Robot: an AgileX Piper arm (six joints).
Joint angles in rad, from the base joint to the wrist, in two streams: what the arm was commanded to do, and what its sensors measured. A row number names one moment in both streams.
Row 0, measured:
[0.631, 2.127, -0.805, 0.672, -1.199, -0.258]
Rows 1 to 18, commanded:
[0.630, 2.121, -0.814, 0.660, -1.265, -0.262]
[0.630, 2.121, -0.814, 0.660, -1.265, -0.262]
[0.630, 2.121, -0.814, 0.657, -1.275, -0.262]
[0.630, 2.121, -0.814, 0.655, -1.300, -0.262]
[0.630, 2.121, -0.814, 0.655, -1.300, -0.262]
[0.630, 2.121, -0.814, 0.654, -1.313, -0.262]
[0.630, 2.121, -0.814, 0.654, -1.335, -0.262]
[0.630, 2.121, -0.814, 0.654, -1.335, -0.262]
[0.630, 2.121, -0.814, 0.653, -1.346, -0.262]
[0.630, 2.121, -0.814, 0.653, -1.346, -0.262]
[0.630, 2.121, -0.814, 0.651, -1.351, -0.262]
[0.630, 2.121, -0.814, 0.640, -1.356, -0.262]
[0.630, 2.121, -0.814, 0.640, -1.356, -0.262]
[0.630, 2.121, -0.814, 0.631, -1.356, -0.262]
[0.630, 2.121, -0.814, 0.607, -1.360, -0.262]
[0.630, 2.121, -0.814, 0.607, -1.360, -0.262]
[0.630, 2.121, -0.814, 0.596, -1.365, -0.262]
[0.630, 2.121, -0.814, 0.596, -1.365, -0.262]
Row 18, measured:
[0.634, 2.127, -0.805, 0.656, -1.199, -0.258]
